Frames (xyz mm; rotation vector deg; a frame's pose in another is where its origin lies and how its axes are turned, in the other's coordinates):
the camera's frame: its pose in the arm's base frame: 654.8 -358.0 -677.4 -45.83 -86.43 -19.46
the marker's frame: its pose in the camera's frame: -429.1 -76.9 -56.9 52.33 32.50 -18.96
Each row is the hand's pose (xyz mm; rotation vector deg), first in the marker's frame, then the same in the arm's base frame.
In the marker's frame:
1: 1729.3 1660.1 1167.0 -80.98 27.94 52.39
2: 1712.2 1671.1 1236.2 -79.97 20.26 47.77
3: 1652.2 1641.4 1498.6 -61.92 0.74 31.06
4: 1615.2 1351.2 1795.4 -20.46 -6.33 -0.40
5: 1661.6 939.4 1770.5 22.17 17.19 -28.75
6: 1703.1 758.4 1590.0 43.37 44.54 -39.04
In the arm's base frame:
1: 318.7 504.1 1361.7 -80.66 -21.46 4.02
2: 249.2 505.5 1381.2 -78.53 -29.17 -0.30
3: -6.7 441.0 1441.8 -56.80 -52.83 -8.47
4: -263.8 114.5 1472.5 -3.37 -65.39 -16.30
5: -191.6 -287.5 1397.9 49.55 -39.51 -15.45
6: -1.7 -437.7 1306.2 70.44 -8.53 -9.08

